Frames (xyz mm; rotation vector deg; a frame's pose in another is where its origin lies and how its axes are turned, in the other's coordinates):
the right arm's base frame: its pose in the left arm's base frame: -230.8 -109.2 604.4 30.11 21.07 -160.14
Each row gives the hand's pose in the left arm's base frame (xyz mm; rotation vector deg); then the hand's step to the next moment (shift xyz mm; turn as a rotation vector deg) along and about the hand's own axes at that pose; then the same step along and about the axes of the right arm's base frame.
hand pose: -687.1 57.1 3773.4 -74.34 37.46 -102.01
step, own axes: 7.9 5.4 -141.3 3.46 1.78 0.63
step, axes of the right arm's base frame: 140.7 -15.6 4.1 -0.01 3.67 1.45
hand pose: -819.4 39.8 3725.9 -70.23 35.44 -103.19
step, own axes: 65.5 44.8 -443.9 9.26 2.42 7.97
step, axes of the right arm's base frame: 450.8 9.3 -3.4 -6.40 9.00 5.75
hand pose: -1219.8 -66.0 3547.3 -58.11 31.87 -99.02
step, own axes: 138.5 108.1 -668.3 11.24 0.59 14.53
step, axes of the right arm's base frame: 667.6 131.7 -120.3 -12.29 9.68 9.66
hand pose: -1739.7 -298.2 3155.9 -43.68 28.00 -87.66
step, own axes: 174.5 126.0 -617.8 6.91 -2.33 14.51
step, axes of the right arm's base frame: 558.4 236.6 -245.3 -11.87 4.49 10.13
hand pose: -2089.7 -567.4 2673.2 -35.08 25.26 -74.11
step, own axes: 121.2 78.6 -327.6 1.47 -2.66 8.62
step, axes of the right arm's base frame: 254.5 172.9 -183.1 -6.45 -0.16 6.47
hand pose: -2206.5 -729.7 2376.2 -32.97 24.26 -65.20
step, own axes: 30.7 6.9 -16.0 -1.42 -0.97 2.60
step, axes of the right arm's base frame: 7.1 33.3 -9.2 -1.65 -1.89 1.85
